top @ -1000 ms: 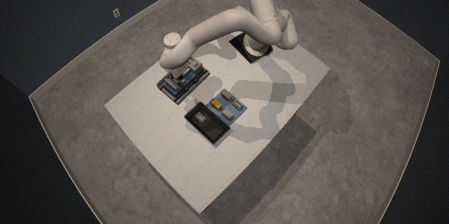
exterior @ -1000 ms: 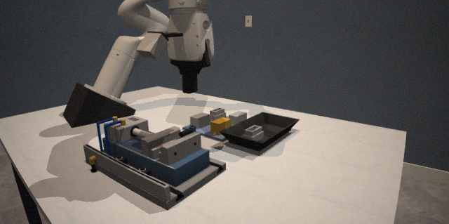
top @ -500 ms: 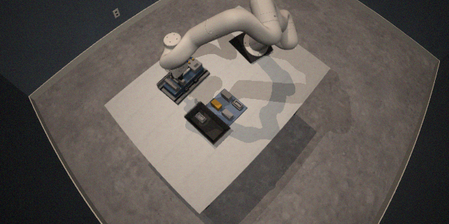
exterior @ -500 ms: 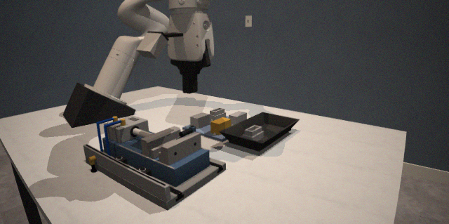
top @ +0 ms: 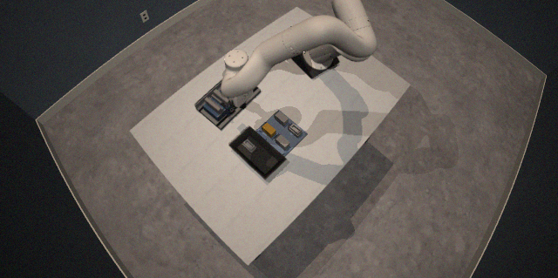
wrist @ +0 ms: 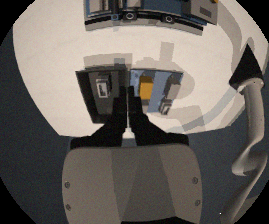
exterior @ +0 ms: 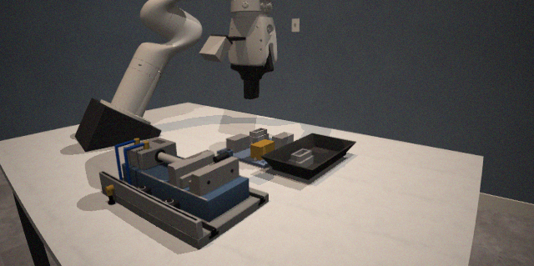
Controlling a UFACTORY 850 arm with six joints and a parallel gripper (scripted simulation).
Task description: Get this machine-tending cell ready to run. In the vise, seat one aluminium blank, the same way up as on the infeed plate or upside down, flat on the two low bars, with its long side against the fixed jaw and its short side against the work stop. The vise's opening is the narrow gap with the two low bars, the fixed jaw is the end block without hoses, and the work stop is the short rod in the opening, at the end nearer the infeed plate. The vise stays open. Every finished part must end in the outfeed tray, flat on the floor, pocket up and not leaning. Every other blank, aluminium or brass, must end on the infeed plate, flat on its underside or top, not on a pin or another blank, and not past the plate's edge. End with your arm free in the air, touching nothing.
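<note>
Now: the brass blank 40 mm behind my hand, 110 mm to the left of it and 180 mm below it. From my hand the other things lie so: grey rail: 80 mm behind, 250 mm to the right, 170 mm below; vise: 70 mm behind, 160 mm to the right, 160 mm below.
</note>
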